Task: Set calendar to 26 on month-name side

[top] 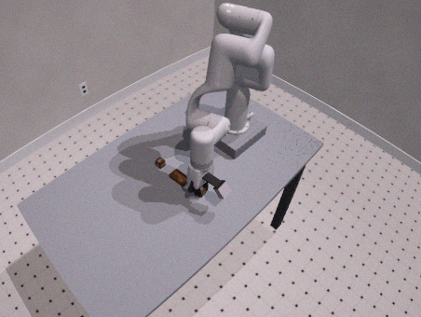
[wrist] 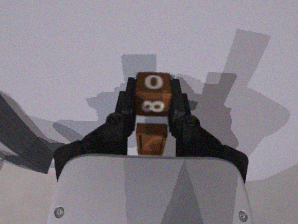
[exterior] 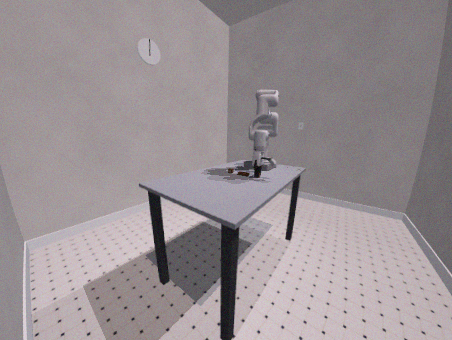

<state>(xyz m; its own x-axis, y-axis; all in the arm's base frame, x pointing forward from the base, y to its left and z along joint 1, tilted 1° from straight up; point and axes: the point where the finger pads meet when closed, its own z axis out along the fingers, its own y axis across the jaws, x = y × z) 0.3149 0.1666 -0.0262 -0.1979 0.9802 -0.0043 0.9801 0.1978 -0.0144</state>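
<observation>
The brown cube lies 1 cm below my hand. From my hand the other things lie so: brown wooden tray (10 cm to the right, 2 cm below, 2 cm ahead).
</observation>
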